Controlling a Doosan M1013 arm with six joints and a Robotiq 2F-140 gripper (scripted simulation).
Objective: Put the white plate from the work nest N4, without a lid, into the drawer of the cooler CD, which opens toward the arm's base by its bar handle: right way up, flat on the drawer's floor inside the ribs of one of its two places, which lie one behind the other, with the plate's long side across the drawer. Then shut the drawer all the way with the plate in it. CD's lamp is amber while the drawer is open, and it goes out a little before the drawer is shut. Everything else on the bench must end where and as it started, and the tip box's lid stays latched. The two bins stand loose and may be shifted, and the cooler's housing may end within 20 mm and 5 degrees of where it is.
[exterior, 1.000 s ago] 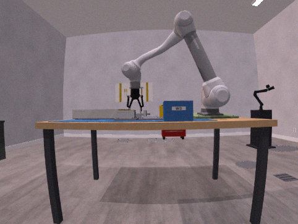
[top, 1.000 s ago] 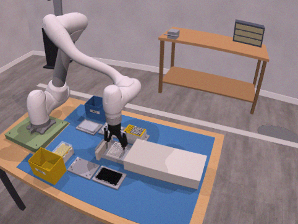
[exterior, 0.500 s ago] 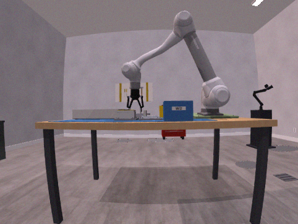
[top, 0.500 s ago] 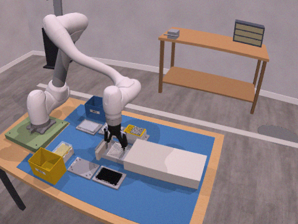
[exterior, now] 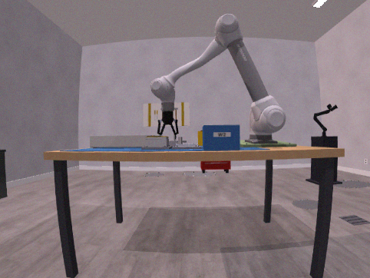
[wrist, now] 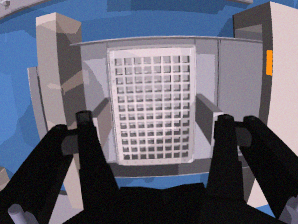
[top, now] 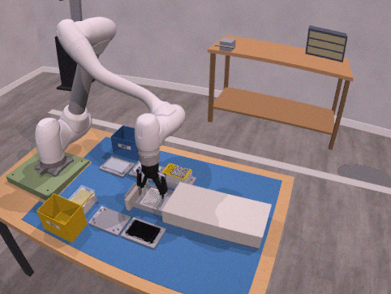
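Right now the drawer is 4 cm ahead of my hand and 2 cm below it. The rest, counted from my hand: cooler CD (17 cm ahead, 1 cm below); then black plate (19 cm to the right, 4 cm ahead, 3 cm below); then white plate (2 cm below).
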